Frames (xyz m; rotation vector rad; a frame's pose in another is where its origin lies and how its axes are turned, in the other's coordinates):
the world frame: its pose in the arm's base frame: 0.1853 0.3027 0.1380 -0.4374 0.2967 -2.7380
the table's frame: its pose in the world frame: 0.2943 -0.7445 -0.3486 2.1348 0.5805 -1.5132
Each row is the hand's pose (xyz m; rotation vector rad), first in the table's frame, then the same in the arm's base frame.
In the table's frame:
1: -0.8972 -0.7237 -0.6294 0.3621 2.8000 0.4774
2: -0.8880 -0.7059 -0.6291 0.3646 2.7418 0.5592
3: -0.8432 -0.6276 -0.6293 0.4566 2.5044 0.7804
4: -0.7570 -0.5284 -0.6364 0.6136 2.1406 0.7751
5: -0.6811 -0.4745 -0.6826 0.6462 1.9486 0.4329
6: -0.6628 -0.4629 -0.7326 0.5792 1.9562 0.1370
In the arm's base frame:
1: 0.3607 0.0573 0.6775 0.6043 -1.2817 0.4647
2: 0.3428 0.0661 0.6782 0.5534 -1.3287 0.4182
3: 0.2608 0.1037 0.6785 0.3725 -1.5293 0.3131
4: 0.1374 0.1440 0.6568 0.2972 -1.8877 0.2560
5: 0.0371 0.1282 0.6346 0.5643 -2.1422 0.2987
6: -0.0015 0.0903 0.6410 0.8676 -2.1409 0.3590

